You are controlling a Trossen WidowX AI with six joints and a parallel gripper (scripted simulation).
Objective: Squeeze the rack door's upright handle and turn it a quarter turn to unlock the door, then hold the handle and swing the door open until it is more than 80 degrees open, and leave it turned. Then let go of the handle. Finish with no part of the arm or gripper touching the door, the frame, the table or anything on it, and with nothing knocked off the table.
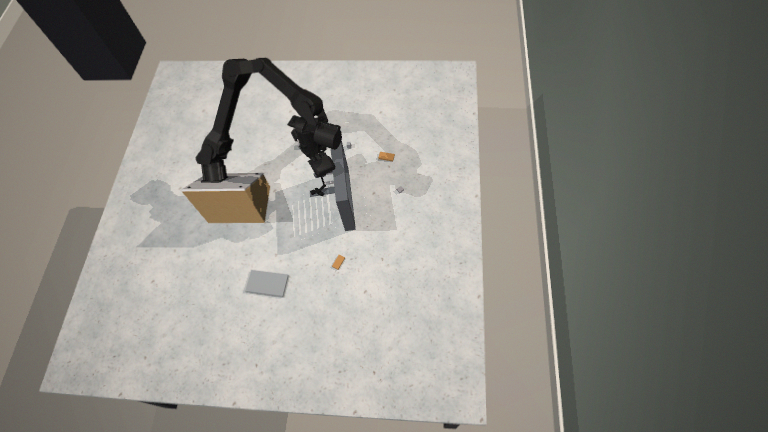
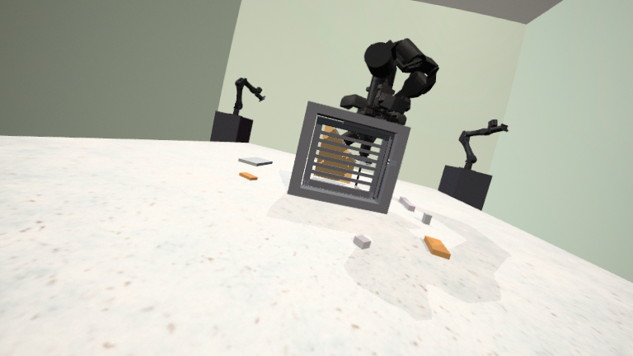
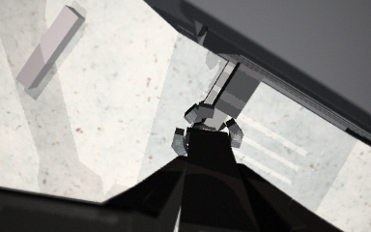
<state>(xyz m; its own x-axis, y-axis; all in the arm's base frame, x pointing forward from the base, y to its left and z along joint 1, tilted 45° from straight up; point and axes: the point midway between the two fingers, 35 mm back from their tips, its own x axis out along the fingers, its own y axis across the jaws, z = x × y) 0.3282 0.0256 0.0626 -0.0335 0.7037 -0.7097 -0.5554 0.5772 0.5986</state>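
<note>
Now: the upright handle 30 mm below my gripper tip. Round my gripper tip: grey bar 170 mm to the left, 140 mm below, 70 mm behind; then flat grey plate 350 mm to the right, 150 mm below, 140 mm behind.
</note>
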